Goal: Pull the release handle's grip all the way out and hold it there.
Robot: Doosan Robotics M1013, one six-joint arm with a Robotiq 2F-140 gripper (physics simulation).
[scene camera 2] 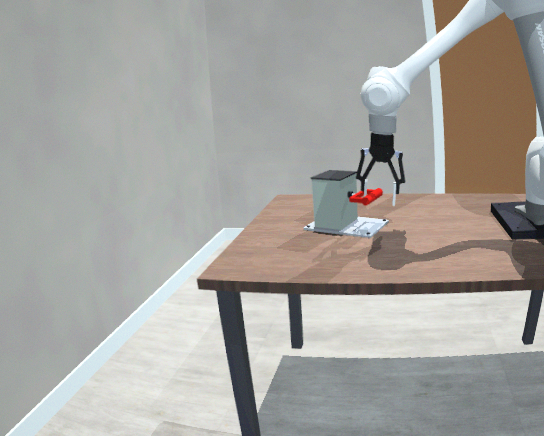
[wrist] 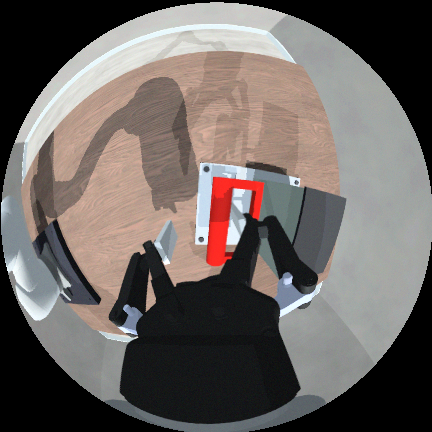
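Observation:
The red release handle (scene camera 2: 374,196) (wrist: 218,225) sticks out from the side of a grey-green housing (scene camera 2: 334,205) (wrist: 282,205) with a dark lid. Its thick grip bar lies on the side away from the housing, with an opening behind it. My gripper (scene camera 2: 380,192) (wrist: 201,220) is open and points down at the handle. In the wrist view, one fingertip shows over the opening, between the bar and the housing. The other is on the outer side, well apart from the bar. The bar lies between the fingers, unclamped. The inner fingertip is partly hidden behind the red handle in the scene view.
The housing stands on a pale metal base plate (scene camera 2: 380,224) (wrist: 204,210) with corner bolts, on the wooden table (scene camera 2: 295,270) (wrist: 110,165). The robot's dark base (scene camera 2: 504,220) (wrist: 80,285) stands at the right in the scene view. A grey wall (scene camera 2: 100,150) rises beyond the table's left end.

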